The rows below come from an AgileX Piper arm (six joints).
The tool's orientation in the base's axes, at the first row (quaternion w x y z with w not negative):
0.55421, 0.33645, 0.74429, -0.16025
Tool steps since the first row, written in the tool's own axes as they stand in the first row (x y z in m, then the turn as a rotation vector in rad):
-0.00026, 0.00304, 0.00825, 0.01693, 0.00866, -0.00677
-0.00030, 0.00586, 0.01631, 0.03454, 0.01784, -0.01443
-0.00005, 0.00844, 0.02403, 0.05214, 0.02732, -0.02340
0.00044, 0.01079, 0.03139, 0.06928, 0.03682, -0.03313
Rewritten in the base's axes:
0.00802, -0.00293, -0.00211, -0.00168, 0.01587, -0.01237
0.01572, -0.00584, -0.00439, -0.00375, 0.03287, -0.02500
0.02297, -0.00861, -0.00685, -0.00655, 0.05089, -0.03714
0.02976, -0.01126, -0.00946, -0.00981, 0.06924, -0.04860

